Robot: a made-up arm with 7 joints. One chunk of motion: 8 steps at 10 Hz.
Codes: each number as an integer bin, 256 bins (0 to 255) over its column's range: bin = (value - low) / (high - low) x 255, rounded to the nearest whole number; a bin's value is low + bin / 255 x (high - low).
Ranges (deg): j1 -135..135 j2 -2.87..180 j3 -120.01..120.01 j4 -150..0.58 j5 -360.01..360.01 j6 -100.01..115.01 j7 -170.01..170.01
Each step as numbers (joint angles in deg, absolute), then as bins.
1 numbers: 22.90 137.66 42.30 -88.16 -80.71 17.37 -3.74
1 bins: 149 196 172 105 99 139 125
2 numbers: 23.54 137.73 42.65 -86.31 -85.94 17.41 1.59
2 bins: 150 196 173 108 97 139 129
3 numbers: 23.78 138.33 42.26 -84.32 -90.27 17.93 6.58
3 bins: 150 197 172 111 96 140 132
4 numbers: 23.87 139.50 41.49 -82.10 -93.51 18.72 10.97
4 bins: 150 199 172 115 94 141 136
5 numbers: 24.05 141.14 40.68 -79.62 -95.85 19.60 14.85
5 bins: 150 201 171 119 94 142 139
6 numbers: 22.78 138.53 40.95 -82.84 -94.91 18.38 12.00
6 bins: 149 197 171 114 94 140 136
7 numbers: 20.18 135.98 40.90 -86.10 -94.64 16.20 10.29
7 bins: 147 194 171 108 94 138 135
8 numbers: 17.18 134.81 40.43 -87.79 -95.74 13.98 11.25
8 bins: 144 192 170 105 94 135 136
